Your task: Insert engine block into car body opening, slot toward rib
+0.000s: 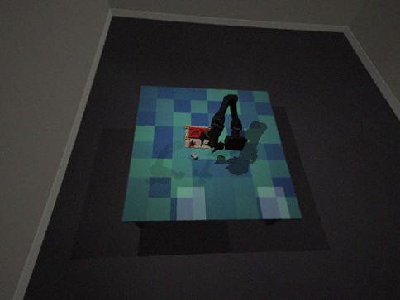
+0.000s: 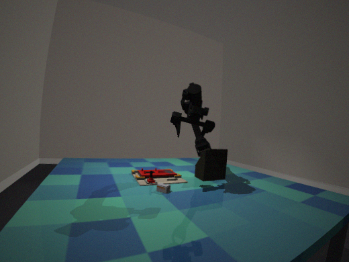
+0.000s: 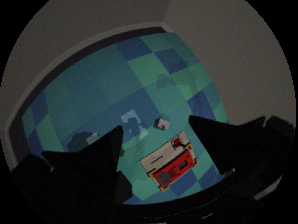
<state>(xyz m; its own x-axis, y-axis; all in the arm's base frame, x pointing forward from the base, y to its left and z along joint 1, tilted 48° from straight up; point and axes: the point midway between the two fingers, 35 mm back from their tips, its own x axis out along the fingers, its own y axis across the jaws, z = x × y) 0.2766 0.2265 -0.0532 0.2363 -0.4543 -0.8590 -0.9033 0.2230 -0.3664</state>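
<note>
Now: the dark grey engine block 210 mm below my gripper tip, 70 mm to the right of it and 70 mm ahead of it.
</note>
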